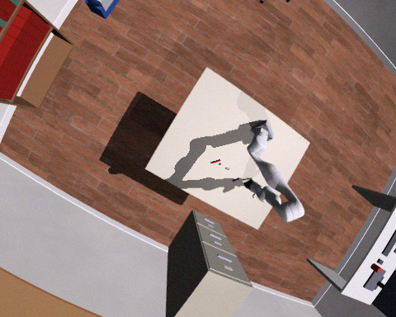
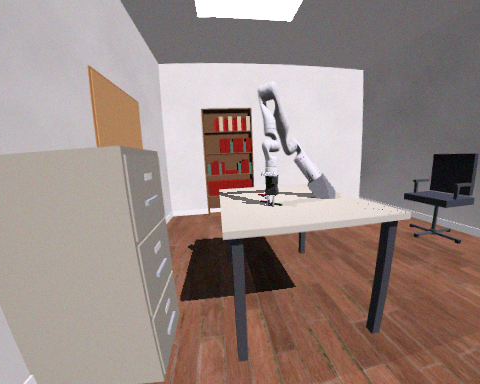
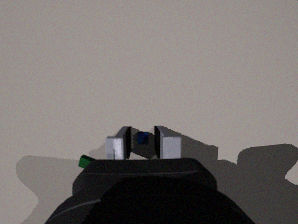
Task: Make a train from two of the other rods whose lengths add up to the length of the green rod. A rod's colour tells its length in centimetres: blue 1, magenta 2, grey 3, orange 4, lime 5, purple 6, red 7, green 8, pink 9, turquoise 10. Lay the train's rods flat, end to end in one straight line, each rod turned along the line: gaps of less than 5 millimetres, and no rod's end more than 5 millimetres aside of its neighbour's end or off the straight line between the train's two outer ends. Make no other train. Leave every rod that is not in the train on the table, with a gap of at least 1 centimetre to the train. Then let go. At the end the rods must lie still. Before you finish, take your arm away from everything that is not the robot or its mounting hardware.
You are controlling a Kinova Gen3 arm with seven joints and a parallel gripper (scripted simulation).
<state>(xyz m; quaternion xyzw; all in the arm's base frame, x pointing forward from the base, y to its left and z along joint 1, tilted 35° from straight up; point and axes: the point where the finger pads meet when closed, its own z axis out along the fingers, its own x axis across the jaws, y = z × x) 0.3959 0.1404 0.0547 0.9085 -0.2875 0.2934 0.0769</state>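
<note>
Right now the green rod is 40 mm behind my hand, 10 mm to the right of it and 10 mm below it. From my hand the other things lie so: grey rod: 60 mm behind, 210 mm to the right, 10 mm below; red rod: 70 mm behind, 320 mm to the right, 10 mm below; purple rod: 100 mm to the right, 10 mm below.
</note>
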